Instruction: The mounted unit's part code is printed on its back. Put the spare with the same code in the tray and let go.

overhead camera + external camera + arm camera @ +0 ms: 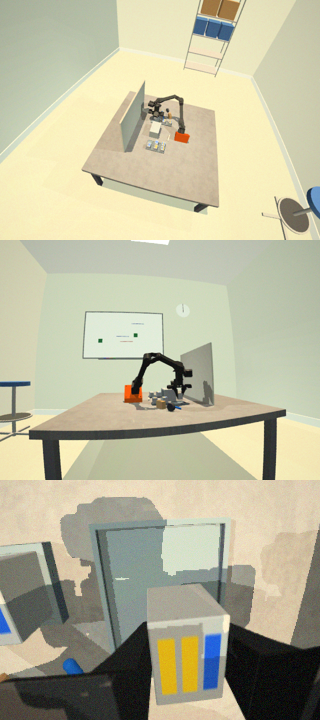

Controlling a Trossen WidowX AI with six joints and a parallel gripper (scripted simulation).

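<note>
The flat grey tray lies 40 mm below my gripper tip. From my gripper tip the other things lie so: blue pen 110 mm to the right, 80 mm behind, 40 mm below; then small tan block 170 mm behind, 100 mm to the right, 20 mm below; then white mounted unit 210 mm to the left, 30 mm behind, 10 mm above.
</note>
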